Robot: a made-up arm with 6 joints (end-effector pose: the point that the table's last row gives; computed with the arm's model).
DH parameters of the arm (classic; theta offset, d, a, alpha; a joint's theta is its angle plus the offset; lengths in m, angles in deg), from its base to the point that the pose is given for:
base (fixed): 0 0 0 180
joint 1: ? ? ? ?
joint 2: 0 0.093 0.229 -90
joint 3: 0 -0.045 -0.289 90
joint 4: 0 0.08 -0.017 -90
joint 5: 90 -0.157 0.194 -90
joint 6: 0 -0.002 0.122 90
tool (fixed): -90 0.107 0 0
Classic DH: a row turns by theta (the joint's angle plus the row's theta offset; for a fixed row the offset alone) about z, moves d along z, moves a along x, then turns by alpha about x.
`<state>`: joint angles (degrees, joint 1 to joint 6).
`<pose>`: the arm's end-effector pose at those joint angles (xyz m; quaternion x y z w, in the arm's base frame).
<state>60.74 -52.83 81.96 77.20 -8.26 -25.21</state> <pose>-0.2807 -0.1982 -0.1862 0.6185 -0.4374 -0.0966 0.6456</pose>
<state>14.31 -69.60 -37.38 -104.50 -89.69 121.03</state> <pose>-0.1599 0.2840 0.0978 0.0637 -0.5947 -0.5912 0.5411</pose>
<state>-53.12 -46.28 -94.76 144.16 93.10 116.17</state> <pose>0.2560 0.0332 -0.2099 0.5117 0.4990 -0.0406 0.6983</pose>
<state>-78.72 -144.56 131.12 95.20 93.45 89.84</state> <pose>-0.0590 -0.3811 -0.0521 0.2324 -0.1933 0.2932 0.9070</pose>
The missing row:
joint 1: 0 0.158 0.046 -90
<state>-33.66 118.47 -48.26 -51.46 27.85 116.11</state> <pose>-0.0750 0.4915 -0.1622 -0.3418 -0.5593 -0.2198 0.7225</pose>
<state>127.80 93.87 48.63 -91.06 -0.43 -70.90</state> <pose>-0.2684 0.1105 -0.1618 0.0566 -0.1875 -0.8821 0.4284</pose>
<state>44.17 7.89 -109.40 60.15 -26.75 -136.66</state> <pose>0.2613 -0.1509 -0.2460 -0.1818 -0.9108 -0.0766 0.3628</pose>
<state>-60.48 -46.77 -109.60 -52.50 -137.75 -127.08</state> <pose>-0.2009 0.2644 -0.4305 -0.3912 -0.7924 -0.3617 0.2969</pose>
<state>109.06 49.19 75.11 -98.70 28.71 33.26</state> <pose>-0.3464 0.2649 -0.1272 -0.0940 0.7342 -0.1310 0.6595</pose>
